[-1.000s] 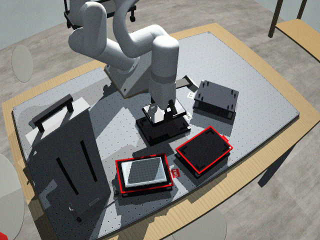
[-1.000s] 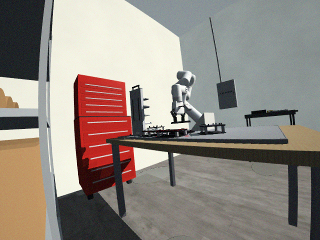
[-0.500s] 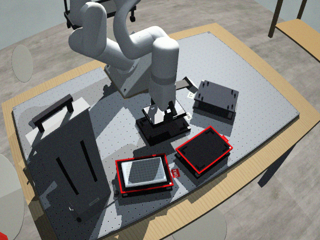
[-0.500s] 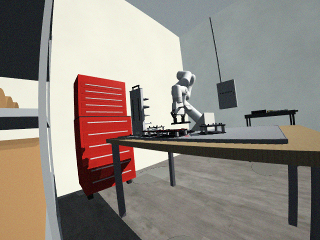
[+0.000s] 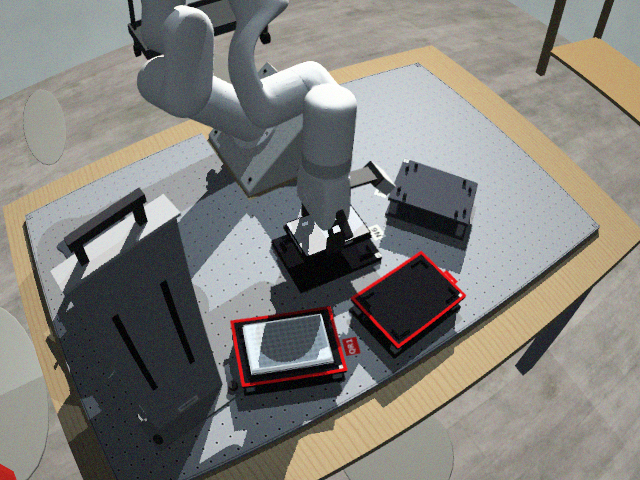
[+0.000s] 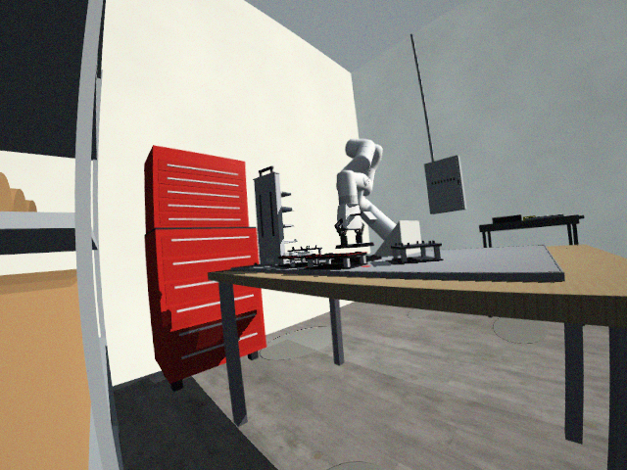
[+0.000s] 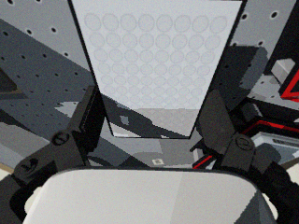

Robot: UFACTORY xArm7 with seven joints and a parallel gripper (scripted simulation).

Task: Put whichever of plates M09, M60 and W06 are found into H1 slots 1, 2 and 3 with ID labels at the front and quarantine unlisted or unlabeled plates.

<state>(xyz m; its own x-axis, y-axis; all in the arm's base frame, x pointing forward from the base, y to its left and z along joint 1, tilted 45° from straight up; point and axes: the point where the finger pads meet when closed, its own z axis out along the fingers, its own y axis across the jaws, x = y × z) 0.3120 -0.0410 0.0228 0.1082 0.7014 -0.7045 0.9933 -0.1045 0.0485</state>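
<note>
My hand is 1 cm to the right of the black nest N6 and 7 cm above it. The rest, counted from my hand: deck label: 7 cm behind, 19 cm to the left, 7 cm below; then white well plate: 15 cm ahead, 16 cm to the right, 2 cm below; then dark-framed plate: 1 cm to the left, 1 cm below.
</note>
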